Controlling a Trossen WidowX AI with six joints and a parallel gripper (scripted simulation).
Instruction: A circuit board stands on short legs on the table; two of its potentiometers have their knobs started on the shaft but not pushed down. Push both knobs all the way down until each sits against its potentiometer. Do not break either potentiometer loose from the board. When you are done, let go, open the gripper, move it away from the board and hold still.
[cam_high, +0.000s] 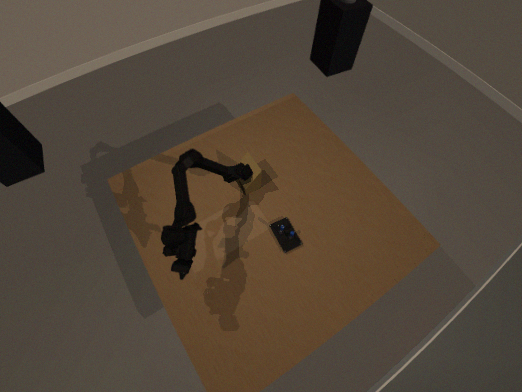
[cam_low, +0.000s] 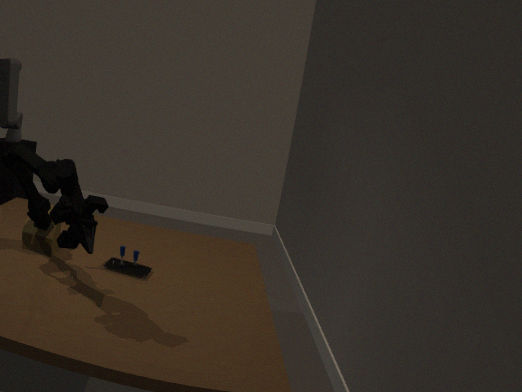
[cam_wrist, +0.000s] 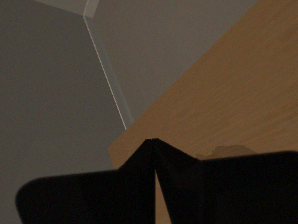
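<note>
Now: gripper tip 52 cm to the right of the blue knob, 16 cm above it and 2 cm past it.
</note>
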